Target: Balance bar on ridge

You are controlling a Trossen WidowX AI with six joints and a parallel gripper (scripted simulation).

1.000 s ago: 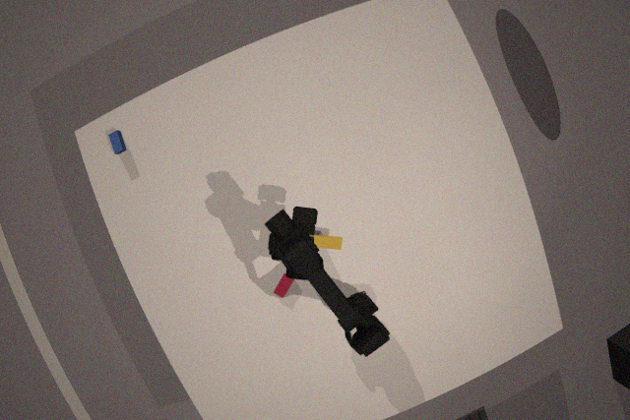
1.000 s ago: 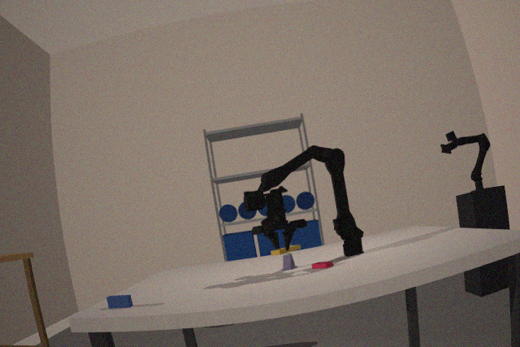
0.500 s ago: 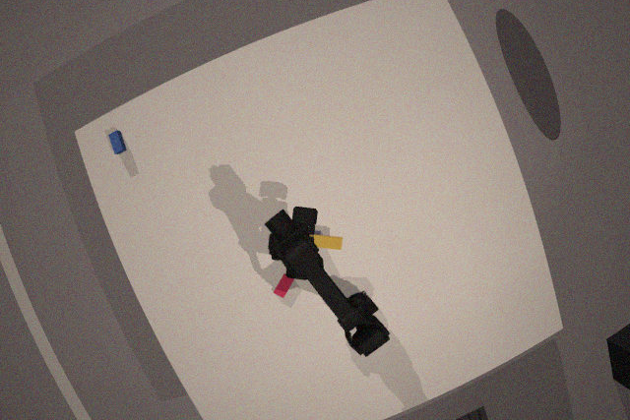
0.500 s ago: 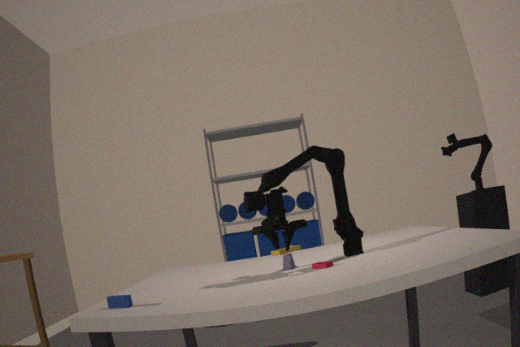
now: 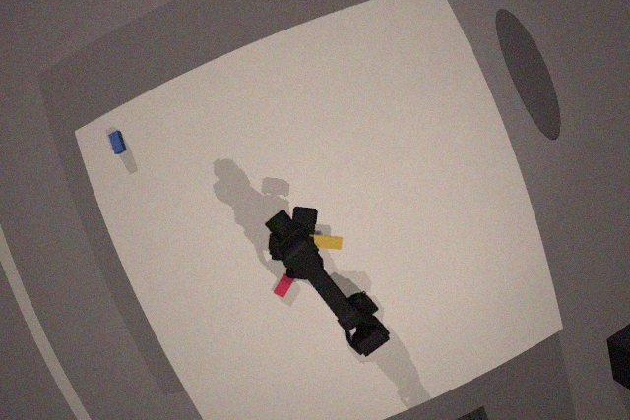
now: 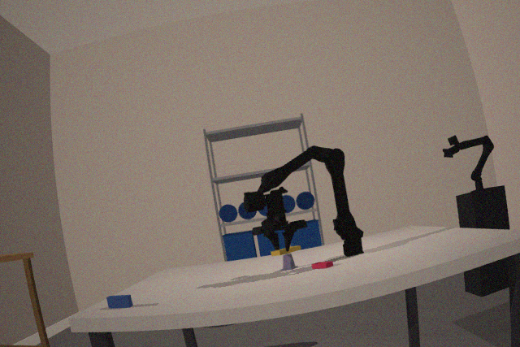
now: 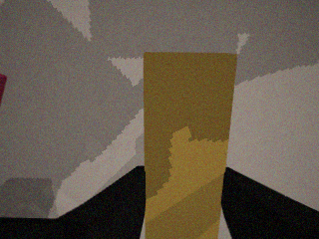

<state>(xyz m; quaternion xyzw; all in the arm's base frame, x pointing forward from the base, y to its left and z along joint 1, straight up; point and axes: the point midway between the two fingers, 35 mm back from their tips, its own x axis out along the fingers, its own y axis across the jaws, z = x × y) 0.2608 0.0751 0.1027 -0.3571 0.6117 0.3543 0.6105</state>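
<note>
Right now the yellow bar is 10 mm behind my gripper tip and 20 mm to the right of it. The rest, counted from my gripper tip: blue block 480 mm ahead, 430 mm to the left, 50 mm below; then red block 120 mm behind, 110 mm to the left, 60 mm below.
</note>
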